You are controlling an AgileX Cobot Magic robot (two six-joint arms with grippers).
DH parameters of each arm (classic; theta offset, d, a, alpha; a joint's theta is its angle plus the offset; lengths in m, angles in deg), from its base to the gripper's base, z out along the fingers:
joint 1: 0 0.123 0 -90
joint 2: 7.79 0 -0.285 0
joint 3: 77.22 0 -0.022 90
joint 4: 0 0.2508 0 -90
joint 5: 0 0 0.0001 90
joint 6: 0 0.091 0 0
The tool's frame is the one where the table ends.
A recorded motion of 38 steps. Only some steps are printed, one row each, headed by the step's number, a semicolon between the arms.
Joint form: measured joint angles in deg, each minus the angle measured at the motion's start. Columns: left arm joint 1, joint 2, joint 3, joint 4, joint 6, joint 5; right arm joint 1, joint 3, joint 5, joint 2, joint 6, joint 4.
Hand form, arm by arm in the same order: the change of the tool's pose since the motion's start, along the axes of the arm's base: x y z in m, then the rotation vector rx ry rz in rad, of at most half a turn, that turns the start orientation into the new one. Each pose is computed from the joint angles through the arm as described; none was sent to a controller.
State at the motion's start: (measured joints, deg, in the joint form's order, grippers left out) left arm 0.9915 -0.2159 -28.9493 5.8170 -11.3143 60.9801; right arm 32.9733 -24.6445 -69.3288 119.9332 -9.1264 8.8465
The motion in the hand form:
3: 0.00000 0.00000 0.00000 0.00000 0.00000 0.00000; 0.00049 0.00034 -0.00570 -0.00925 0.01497 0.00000
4: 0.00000 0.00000 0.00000 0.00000 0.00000 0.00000; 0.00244 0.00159 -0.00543 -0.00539 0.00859 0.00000
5: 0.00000 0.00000 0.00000 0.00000 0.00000 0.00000; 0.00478 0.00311 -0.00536 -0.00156 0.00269 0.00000
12: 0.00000 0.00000 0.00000 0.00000 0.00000 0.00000; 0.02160 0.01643 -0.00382 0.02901 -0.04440 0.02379
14: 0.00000 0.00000 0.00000 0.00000 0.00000 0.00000; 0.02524 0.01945 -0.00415 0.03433 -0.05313 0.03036
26: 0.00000 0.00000 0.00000 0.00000 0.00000 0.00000; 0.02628 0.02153 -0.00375 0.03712 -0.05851 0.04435
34: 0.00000 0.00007 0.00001 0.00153 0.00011 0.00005; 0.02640 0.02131 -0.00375 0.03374 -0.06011 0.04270
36: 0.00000 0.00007 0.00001 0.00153 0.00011 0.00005; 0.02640 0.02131 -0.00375 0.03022 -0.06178 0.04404
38: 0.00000 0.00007 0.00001 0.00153 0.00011 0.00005; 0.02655 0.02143 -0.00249 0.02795 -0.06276 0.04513
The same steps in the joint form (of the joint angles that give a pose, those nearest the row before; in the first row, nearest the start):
3: 0.00 0.00 0.00 0.00 0.00 0.00; 0.00 -0.41 0.14 1.28 0.00 0.00
4: 0.00 0.00 0.00 0.00 0.00 0.00; 0.00 -0.90 0.06 1.42 0.00 0.00
5: 0.00 0.00 0.00 0.00 0.00 0.00; 0.00 -1.51 0.06 1.63 0.00 0.00
12: 0.00 0.00 0.00 0.00 0.00 0.00; 0.00 -6.13 -0.01 3.10 0.04 -1.38
14: 0.00 0.00 0.00 0.00 0.00 0.00; 0.00 -7.19 -0.01 3.58 0.04 -1.75
26: 0.00 0.00 0.00 0.00 0.00 0.00; 0.00 -7.60 -0.05 3.68 0.04 -2.56
34: 0.00 0.00 0.00 0.05 0.05 0.00; 0.00 -7.60 -0.05 3.68 -0.19 -2.39
36: 0.00 0.00 0.00 0.05 0.05 0.00; 0.00 -7.60 -0.05 3.68 -0.43 -2.39
38: 0.00 0.00 0.00 0.05 0.05 0.00; 0.00 -7.60 0.28 3.36 -0.61 -2.39

